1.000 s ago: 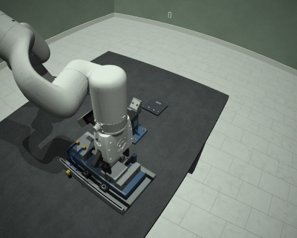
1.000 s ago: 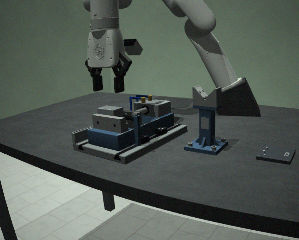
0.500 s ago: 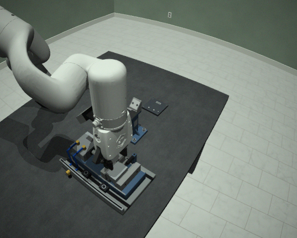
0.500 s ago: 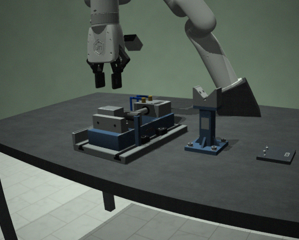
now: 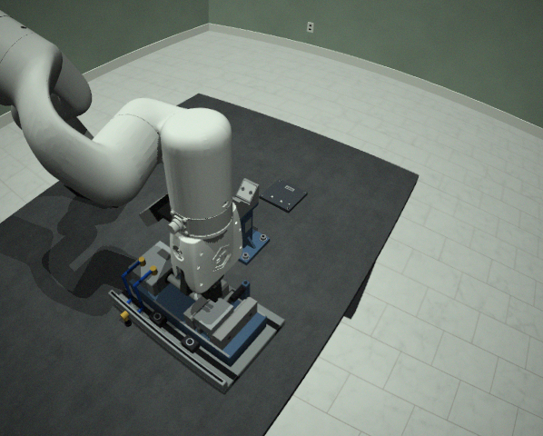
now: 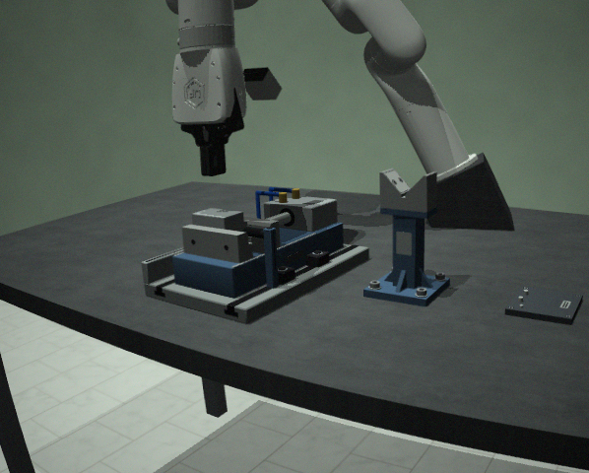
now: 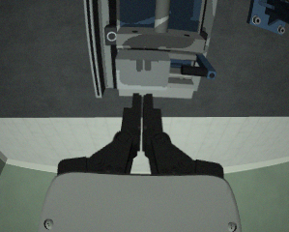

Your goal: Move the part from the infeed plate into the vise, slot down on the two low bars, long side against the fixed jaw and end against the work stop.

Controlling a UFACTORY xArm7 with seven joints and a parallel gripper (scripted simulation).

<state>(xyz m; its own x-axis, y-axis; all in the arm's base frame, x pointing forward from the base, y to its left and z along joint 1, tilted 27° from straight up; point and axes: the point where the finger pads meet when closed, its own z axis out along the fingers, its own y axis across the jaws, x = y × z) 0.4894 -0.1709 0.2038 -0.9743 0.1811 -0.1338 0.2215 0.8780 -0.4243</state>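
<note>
My hand is 9 cm above the part. Round my hand: work stop (9 cm below, 7 cm to the left, 1 cm ahead); moving jaw (10 cm below, 3 cm to the left, 3 cm behind); fixed jaw (10 cm below, 3 cm ahead, 1 cm to the left).
</note>
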